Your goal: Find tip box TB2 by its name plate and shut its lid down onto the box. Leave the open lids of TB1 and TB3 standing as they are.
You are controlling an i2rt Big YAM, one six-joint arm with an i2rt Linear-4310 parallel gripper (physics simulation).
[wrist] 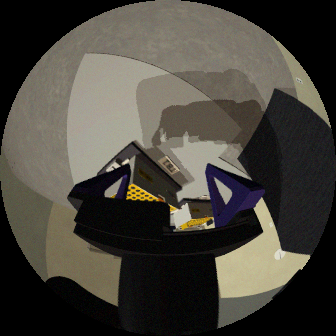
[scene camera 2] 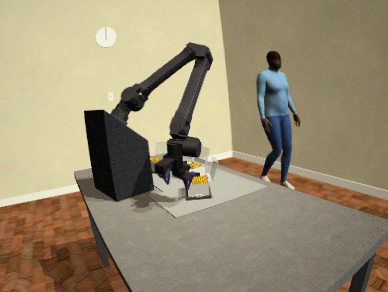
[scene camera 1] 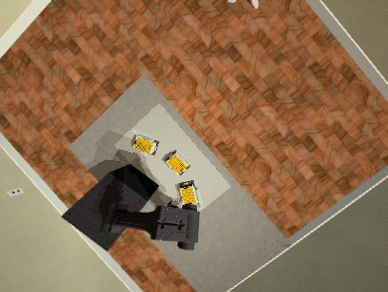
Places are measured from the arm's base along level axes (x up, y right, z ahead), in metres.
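Where they show: gripper, fingertip midpoint: point(wrist: 167, 167) point(scene camera 2: 177, 187) point(scene camera 1: 177, 203); arm's base, link origin: point(scene camera 2: 115, 122).
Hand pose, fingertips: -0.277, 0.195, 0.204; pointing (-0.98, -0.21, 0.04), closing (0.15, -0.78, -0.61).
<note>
Things, the pixels of their centre, and the offset from my fingertips, as dx, dy, dz. "*": a spot on its surface instead. Level surfaces: height alone.
- nearest box, body centre: point(wrist: 141, 210) point(scene camera 2: 197, 178) point(scene camera 1: 187, 196) +0.016, -0.012, +0.092
- name plate, surface spot: point(wrist: 169, 164) * -0.046, -0.033, +0.026
- middle box, body centre: point(wrist: 197, 223) point(scene camera 2: 190, 164) point(scene camera 1: 176, 164) +0.016, -0.233, +0.142
- far box, body centre: point(scene camera 2: 155, 159) point(scene camera 1: 143, 145) +0.016, -0.460, +0.020
- pale mat, surface height: dx -0.049
- grey table, surface height: dx -0.052
Three tip boxes with yellow tip racks stand on the pale mat with clear lids open. The nearest box point(scene camera 1: 188, 194) point(scene camera 2: 199, 180) point(wrist: 156, 181) has its lid point(scene camera 2: 214, 168) upright; the name plate point(wrist: 169, 164) beside it appears to read TB1. The middle box point(scene camera 1: 177, 163) point(scene camera 2: 193, 165) and far box point(scene camera 1: 144, 144) point(scene camera 2: 156, 161) stand beyond. Their plates are not legible, so I cannot tell which is TB2. Another box shows partly between the fingers in the wrist view. My gripper point(scene camera 1: 180, 204) point(scene camera 2: 178, 183) point(wrist: 167, 167) is open and empty, above and beside the nearest box.
A large black block point(scene camera 1: 115, 205) point(scene camera 2: 120, 155) point(wrist: 300, 170) stands by the arm's base. The pale mat point(scene camera 1: 162, 117) point(scene camera 2: 235, 189) point(wrist: 102, 105) lies on the grey table point(scene camera 1: 225, 240) point(scene camera 2: 240, 240) point(wrist: 60, 60). A person point(scene camera 2: 275, 100) stands on the floor beyond the table.
</note>
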